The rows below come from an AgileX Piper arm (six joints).
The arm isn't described. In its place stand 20 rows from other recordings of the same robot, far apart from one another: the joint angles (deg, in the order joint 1, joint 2, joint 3, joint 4, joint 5, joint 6), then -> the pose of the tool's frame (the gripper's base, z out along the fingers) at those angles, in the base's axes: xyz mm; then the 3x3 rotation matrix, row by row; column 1 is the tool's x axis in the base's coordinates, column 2 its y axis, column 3 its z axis.
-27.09 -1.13 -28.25 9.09 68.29 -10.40 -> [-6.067 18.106 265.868], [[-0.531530 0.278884 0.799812], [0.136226 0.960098 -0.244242], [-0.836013 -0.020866 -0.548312]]
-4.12 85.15 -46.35 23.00 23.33 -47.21 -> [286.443 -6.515 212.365], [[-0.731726 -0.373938 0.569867], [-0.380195 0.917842 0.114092], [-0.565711 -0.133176 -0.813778]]
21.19 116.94 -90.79 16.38 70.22 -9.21 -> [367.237 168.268 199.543], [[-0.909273 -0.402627 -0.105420], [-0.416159 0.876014 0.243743], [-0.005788 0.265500 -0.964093]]
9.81 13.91 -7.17 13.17 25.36 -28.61 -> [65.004 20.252 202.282], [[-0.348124 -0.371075 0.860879], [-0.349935 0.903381 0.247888], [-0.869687 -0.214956 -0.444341]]
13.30 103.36 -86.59 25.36 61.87 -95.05 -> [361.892 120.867 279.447], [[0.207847 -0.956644 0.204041], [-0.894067 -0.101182 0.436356], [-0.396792 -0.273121 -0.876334]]
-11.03 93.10 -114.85 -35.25 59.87 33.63 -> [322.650 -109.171 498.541], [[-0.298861 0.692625 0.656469], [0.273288 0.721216 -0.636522], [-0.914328 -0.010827 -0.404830]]
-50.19 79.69 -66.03 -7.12 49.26 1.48 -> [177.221 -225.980 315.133], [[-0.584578 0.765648 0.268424], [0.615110 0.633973 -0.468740], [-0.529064 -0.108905 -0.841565]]
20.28 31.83 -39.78 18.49 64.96 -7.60 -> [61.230 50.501 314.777], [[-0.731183 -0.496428 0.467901], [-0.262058 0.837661 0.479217], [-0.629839 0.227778 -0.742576]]
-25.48 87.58 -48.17 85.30 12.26 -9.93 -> [295.727 -119.594 231.639], [[0.122918 0.573515 0.809921], [0.988451 0.002141 -0.151529], [-0.088638 0.819192 -0.566628]]
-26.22 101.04 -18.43 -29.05 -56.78 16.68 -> [234.270 -74.171 118.164], [[-0.371634 0.070398 0.925706], [0.178666 0.983905 -0.003096], [-0.911025 0.164242 -0.378230]]
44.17 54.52 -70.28 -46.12 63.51 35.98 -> [150.062 63.930 446.395], [[-0.417005 -0.067674 0.906381], [-0.200070 0.979599 -0.018907], [-0.886611 -0.189224 -0.422038]]
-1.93 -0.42 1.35 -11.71 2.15 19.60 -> [56.771 -2.606 202.369], [[0.039550 0.036192 0.998562], [0.136152 0.989828 -0.041268], [-0.989898 0.137588 0.034220]]
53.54 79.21 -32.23 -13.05 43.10 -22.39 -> [127.194 148.518 166.777], [[-0.085272 -0.979588 0.182031], [-0.996355 0.084266 -0.013263], [-0.002346 -0.182498 -0.983203]]
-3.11 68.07 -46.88 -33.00 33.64 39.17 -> [236.409 -40.341 288.842], [[-0.648705 0.391565 0.652578], [0.213699 0.916705 -0.337617], [-0.730421 -0.079558 -0.678348]]
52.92 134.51 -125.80 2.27 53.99 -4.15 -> [314.685 421.226 226.150], [[-0.469251 -0.831761 0.296608], [-0.702323 0.555133 0.445612], [-0.535300 0.000789 -0.844662]]
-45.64 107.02 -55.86 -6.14 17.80 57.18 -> [242.001 -251.725 134.431], [[0.173598 0.942857 0.284400], [0.938612 -0.070987 -0.337591], [-0.298112 0.325547 -0.897301]]
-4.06 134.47 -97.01 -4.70 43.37 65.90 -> [469.595 -38.465 93.375], [[-0.371742 0.896407 0.241377], [0.914056 0.398864 -0.073542], [-0.162200 0.193294 -0.967641]]
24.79 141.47 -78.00 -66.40 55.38 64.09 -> [388.559 103.868 6.716], [[-0.941065 -0.069850 0.330934], [-0.288553 0.676247 -0.677811], [-0.176448 -0.733356 -0.656548]]
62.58 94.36 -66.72 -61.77 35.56 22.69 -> [206.502 296.792 273.796], [[0.073781 -0.655252 0.751799], [-0.897525 0.285004 0.336486], [-0.434748 -0.699584 -0.567077]]
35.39 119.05 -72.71 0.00 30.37 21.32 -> [327.896 232.937 115.585], [[-0.931648 -0.258075 0.255792], [-0.215862 0.959366 0.181715], [-0.292294 0.114078 -0.949500]]
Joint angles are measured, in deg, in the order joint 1, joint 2, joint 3, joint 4, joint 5, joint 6. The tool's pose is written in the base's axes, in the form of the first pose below.
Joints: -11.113 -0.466 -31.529 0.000 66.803 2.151
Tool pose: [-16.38 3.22 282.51], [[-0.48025 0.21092 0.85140], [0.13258 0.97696 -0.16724], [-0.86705 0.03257 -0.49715]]
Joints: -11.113 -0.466 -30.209 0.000 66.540 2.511
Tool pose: [-13.46 2.64 276.71], [[-0.49452 0.21462 0.84225], [0.14179 0.97597 -0.16544], [-0.85752 0.03761 -0.51307]]
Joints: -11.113 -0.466 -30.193 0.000 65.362 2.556
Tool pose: [-12.50 2.46 278.25], [[-0.47719 0.21424 0.85229], [0.13918 0.97601 -0.16741], [-0.86771 0.03873 -0.49556]]
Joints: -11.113 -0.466 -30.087 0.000 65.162 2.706
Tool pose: [-12.13 2.38 278.03], [[-0.47523 0.21542 0.85308], [0.14146 0.97566 -0.16757], [-0.86842 0.04104 -0.49413]]
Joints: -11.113 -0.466 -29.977 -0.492 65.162 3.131
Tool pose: [-12.04 1.64 277.51], [[-0.47569 0.22394 0.85063], [0.14543 0.97376 -0.17503], [-0.86751 0.04045 -0.49577]]
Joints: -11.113 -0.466 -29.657 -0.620 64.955 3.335
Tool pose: [-11.28 1.31 276.28], [[-0.47669 0.22696 0.84927], [0.14826 0.97301 -0.17681], [-0.86648 0.04163 -0.49747]]
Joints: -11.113 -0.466 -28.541 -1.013 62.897 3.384
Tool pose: [-7.60 0.03 273.81], [[-0.46294 0.23014 0.85599], [0.14289 0.97245 -0.18418], [-0.87480 0.03705 -0.48307]]
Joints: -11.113 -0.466 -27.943 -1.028 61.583 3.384
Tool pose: [-5.45 -0.39 272.76], [[-0.45228 0.22950 0.86184], [0.14030 0.97260 -0.18537], [-0.88077 0.03708 -0.47209]]
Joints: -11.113 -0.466 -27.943 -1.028 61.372 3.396
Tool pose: [-5.30 -0.42 273.06], [[-0.44906 0.22941 0.86355], [0.13982 0.97261 -0.18567], [-0.88249 0.03736 -0.46884]]
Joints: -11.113 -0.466 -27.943 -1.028 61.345 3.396
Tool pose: [-5.28 -0.42 273.10], [[-0.44865 0.22939 0.86377], [0.13973 0.97262 -0.18571], [-0.88271 0.03738 -0.46842]]
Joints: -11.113 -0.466 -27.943 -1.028 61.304 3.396
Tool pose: [-5.25 -0.43 273.15], [[-0.44804 0.22935 0.86410], [0.13960 0.97263 -0.18577], [-0.88305 0.03740 -0.46779]]
